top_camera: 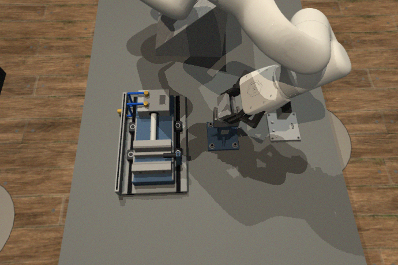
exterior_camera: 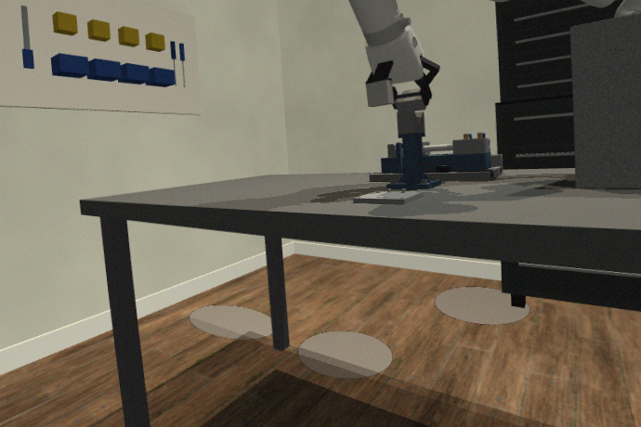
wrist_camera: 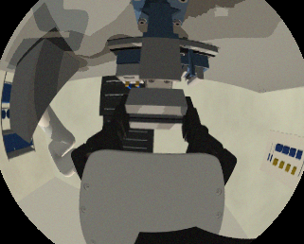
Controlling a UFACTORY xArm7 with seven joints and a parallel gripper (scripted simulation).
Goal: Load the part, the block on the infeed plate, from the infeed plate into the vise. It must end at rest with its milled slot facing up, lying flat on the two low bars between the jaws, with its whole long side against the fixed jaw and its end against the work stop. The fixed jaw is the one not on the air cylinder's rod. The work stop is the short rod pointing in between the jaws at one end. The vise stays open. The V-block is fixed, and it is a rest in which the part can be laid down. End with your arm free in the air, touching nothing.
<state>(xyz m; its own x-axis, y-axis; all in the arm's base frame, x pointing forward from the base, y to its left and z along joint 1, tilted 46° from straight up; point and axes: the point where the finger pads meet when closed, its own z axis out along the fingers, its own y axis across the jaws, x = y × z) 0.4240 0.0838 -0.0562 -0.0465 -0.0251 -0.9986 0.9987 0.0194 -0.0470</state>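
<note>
The part lies right at my hand. Also, from my hand: V-block post 130 mm below; cylinder rod 10 mm ahead, 200 mm to the right, 110 mm below; work stop 90 mm ahead, 150 mm to the right, 100 mm below.
</note>
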